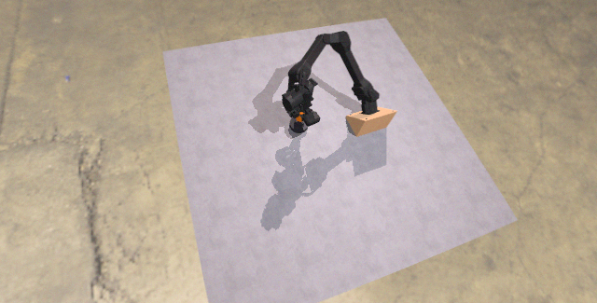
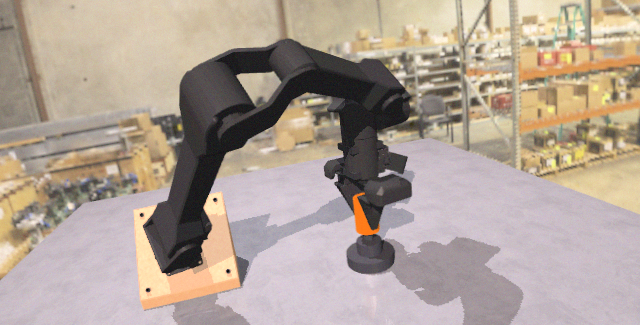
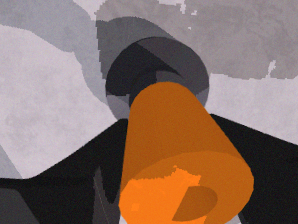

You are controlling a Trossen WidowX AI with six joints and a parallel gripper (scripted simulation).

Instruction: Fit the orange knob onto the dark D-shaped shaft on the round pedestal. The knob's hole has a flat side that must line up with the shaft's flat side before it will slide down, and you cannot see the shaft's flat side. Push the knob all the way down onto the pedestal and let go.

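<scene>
Now: gripper tip 2 cm below the orange knob. From my gripper tip the other things lie so: pedestal (4 cm below).
</scene>
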